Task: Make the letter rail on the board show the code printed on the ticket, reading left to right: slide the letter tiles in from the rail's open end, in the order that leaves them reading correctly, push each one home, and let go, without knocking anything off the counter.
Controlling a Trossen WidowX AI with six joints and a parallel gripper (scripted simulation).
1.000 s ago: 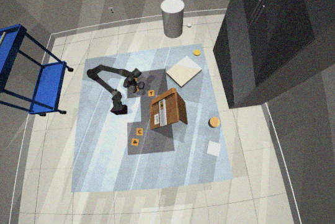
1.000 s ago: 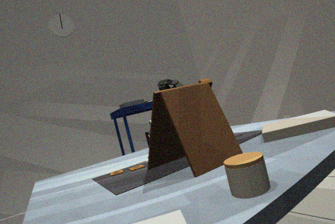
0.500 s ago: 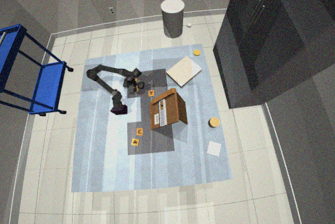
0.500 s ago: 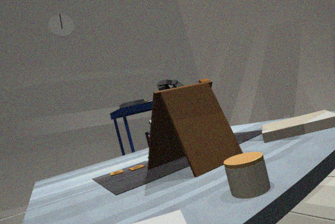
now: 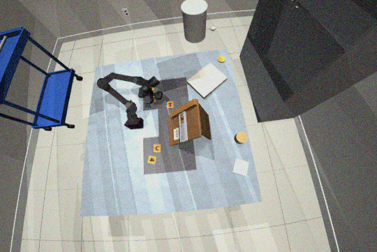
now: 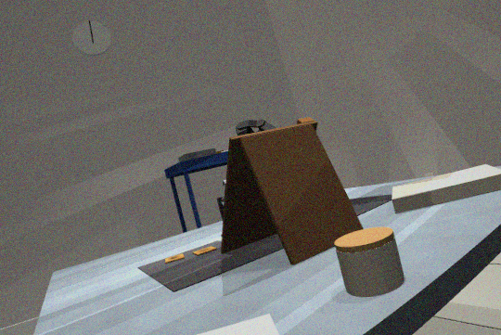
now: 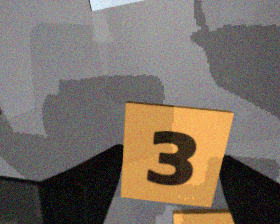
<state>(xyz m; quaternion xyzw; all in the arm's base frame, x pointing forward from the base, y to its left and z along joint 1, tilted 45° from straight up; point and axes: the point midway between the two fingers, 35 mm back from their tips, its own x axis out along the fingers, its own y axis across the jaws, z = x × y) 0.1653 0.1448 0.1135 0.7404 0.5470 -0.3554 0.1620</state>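
The white ticket is 14 cm ahead of my gripper tip, 35 cm to the right of it and 7 cm above it. The rest, counted from my gripper tip: yellow disc 67 cm ahead, 25 cm to the left, 1 cm below; then cream slab 48 cm ahead, 6 cm to the left; then tan-lidded jar 59 cm ahead, 48 cm to the right, 1 cm above.
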